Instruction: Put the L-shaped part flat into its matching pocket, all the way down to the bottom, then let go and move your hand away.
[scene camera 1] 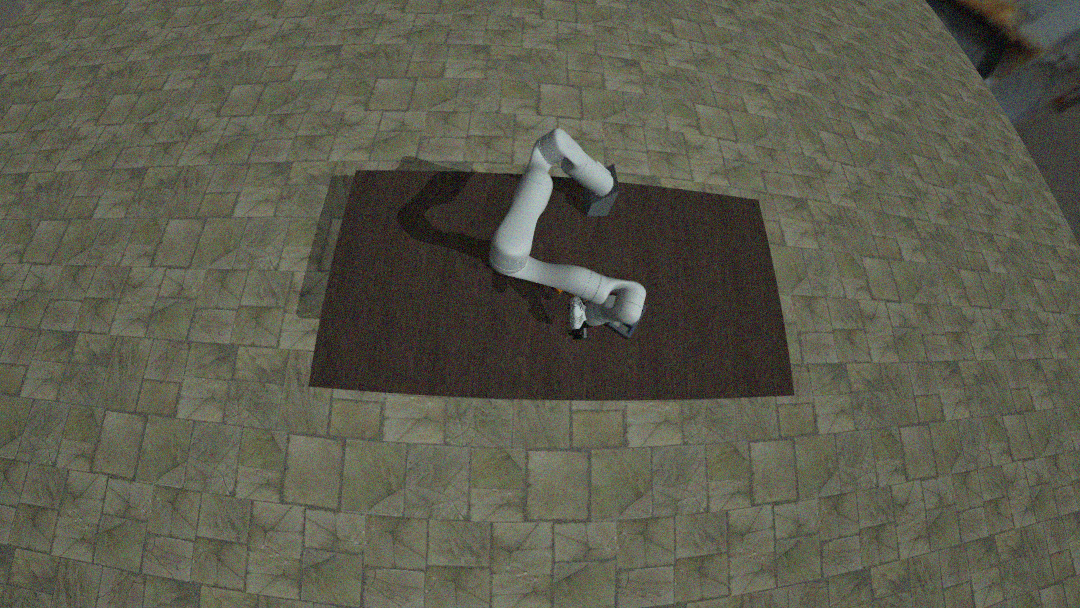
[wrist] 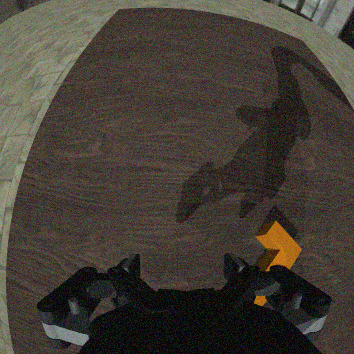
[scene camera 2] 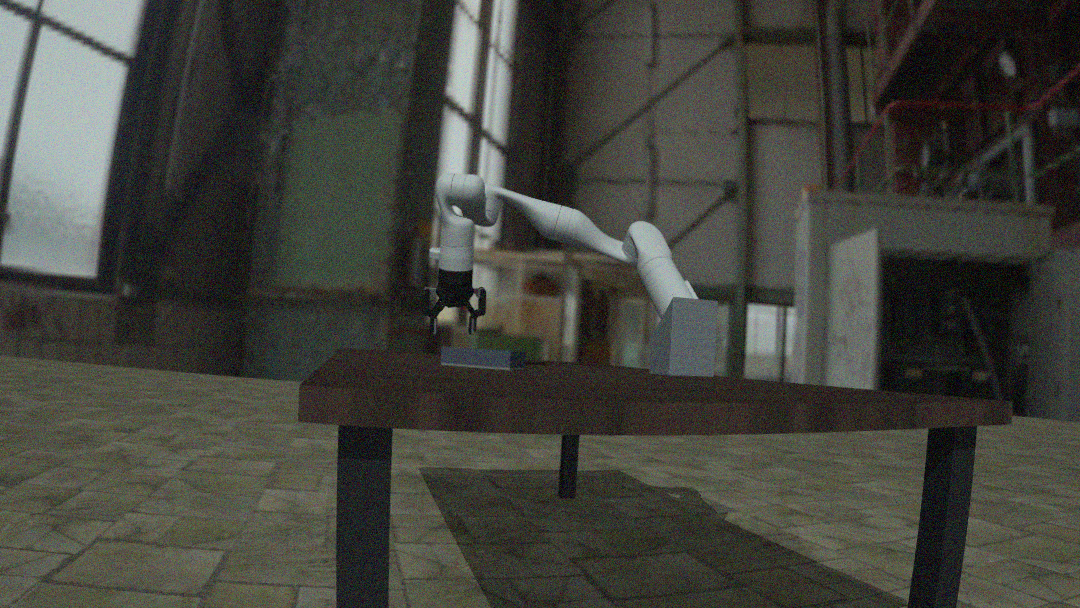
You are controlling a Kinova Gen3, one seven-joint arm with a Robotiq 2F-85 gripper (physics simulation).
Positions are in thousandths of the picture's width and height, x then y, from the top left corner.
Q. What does the orange L-shaped part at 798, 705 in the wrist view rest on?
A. The table.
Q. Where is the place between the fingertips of my gripper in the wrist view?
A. At 513, 747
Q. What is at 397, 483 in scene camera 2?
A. My gripper.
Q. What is my gripper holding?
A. Nothing.
